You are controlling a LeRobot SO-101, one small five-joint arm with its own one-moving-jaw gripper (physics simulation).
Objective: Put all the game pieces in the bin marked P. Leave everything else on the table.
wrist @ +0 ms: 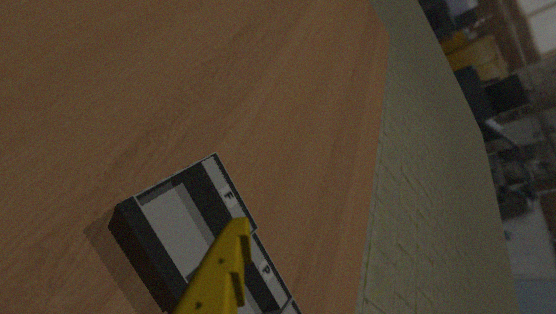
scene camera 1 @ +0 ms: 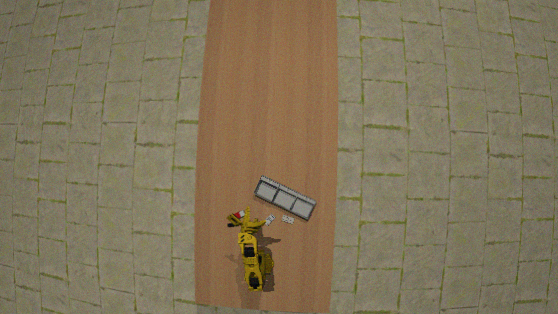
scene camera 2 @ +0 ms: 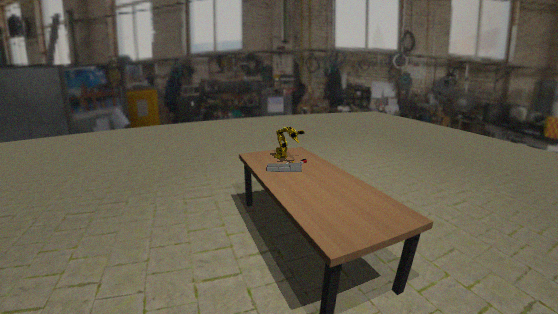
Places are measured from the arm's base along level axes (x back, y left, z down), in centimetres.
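Pixels of known places: hand, its tool point: (wrist: 249, 234) (scene camera 1: 248, 207) (scene camera 2: 298, 142); arm's base, origin of its link: (scene camera 1: 261, 258) (scene camera 2: 281, 157).
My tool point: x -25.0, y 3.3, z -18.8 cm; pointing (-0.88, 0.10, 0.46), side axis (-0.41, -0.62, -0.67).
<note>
For each thing: its top centre in the pictures, then the offset to it from my tool point. "spot": a spot on its surface instead. Level surfaces: height alone.
- grey tray, centre of its top: (wrist: 253, 295) (scene camera 1: 284, 197) (scene camera 2: 284, 164) dx -2.8, dy -12.6, dz +14.9 cm
- labels F, a spot on its surface: (wrist: 228, 195) spot: dx -9.2, dy -6.1, dz +15.3 cm
- P, a spot on its surface: (wrist: 266, 270) spot: dx -5.8, dy -13.9, dz +16.0 cm
- P bin, a spot on its surface: (scene camera 1: 285, 198) spot: dx -2.1, dy -12.8, dz +18.1 cm
- red-and-white object, centre of its top: (scene camera 1: 237, 215) (scene camera 2: 303, 161) dx +6.2, dy +7.6, dz +17.5 cm
- wooden table, height of its surface: dz +18.8 cm
Two white dotted tiles like dominoes (scene camera 1: 270, 219) (scene camera 1: 288, 219) lie on the table below the tray in scene camera 1. The grey tray (scene camera 1: 256, 195) (scene camera 2: 284, 168) (wrist: 145, 260) has three bins in a row. The wrist view shows the labels F (wrist: 228, 195) and P (wrist: 266, 270); the P bin (scene camera 1: 285, 198) is the middle one. My gripper (scene camera 1: 256, 215) (scene camera 2: 297, 140) is fully open and empty, raised above the table left of the tiles. One notched jaw shows in the wrist view and covers part of the P bin. The table under the jaws is partly hidden.
A red-and-white object (scene camera 1: 239, 214) (scene camera 2: 304, 161) lies beside the gripper, partly hidden by it in scene camera 1. The wooden table (scene camera 1: 270, 100) (scene camera 2: 350, 200) (wrist: 300, 100) has its long edge at the right in the wrist view. The third bin's label is unreadable.
</note>
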